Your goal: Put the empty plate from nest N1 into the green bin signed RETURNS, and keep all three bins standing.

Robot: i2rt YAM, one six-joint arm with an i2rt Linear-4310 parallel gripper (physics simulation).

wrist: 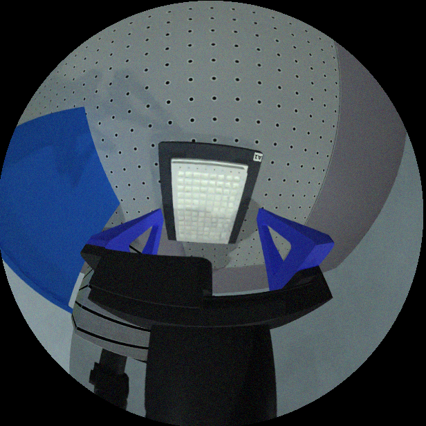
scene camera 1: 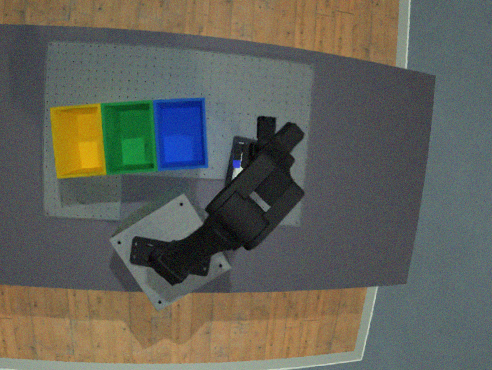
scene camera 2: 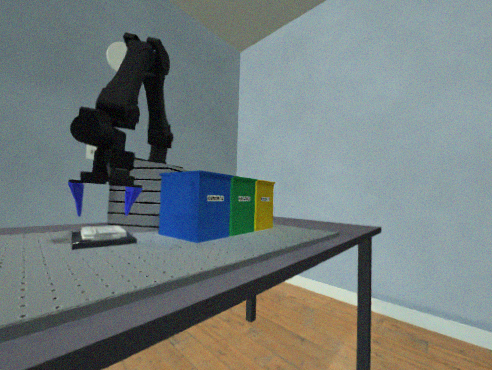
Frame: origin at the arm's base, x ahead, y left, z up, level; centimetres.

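Seen in the pictures: gripper, fingertip midpoint: (scene camera 2: 104, 215); arm's base, origin of the base link: (scene camera 1: 170, 256) (scene camera 2: 156, 165).
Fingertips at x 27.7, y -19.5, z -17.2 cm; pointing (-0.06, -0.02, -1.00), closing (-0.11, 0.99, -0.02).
Observation:
Offsets run from my fingertips to a thing's top centre. Level surfaces: height alone.
The white well plate @[dx -2.7, dy +0.2, dz -3.6 cm] (scene camera 1: 237, 173) (scene camera 2: 103, 232) (wrist: 208, 202) sits in a dark nest (scene camera 1: 241, 141) (scene camera 2: 104, 242) (wrist: 167, 195) on the perforated board. The nest's small tag is hard to read. My gripper (scene camera 2: 103, 216) (wrist: 209, 213) is open and empty, its blue fingers above the plate and spread to either side of it. In scene camera 1 the arm hides part of the plate and nest. The green bin @[dx -0.7, dy +35.0, dz +11.8 cm] (scene camera 1: 129, 137) (scene camera 2: 243, 207) stands upright between the blue bin @[dx +2.5, dy +22.3, dz +11.8 cm] (scene camera 1: 180, 132) (scene camera 2: 192, 206) (wrist: 55, 185) and the yellow bin @[dx -4.0, dy +47.8, dz +11.8 cm] (scene camera 1: 79, 140) (scene camera 2: 264, 205).
The blue bin is the bin nearest the nest, to its left in scene camera 1 and the wrist view. The arm's base block (scene camera 1: 175, 210) (scene camera 2: 125, 205) stands near the front table edge. The perforated board @[dz -6.2 cm] (scene camera 1: 250, 90) (scene camera 2: 175, 270) (wrist: 225, 90) lies under the bins and nest.

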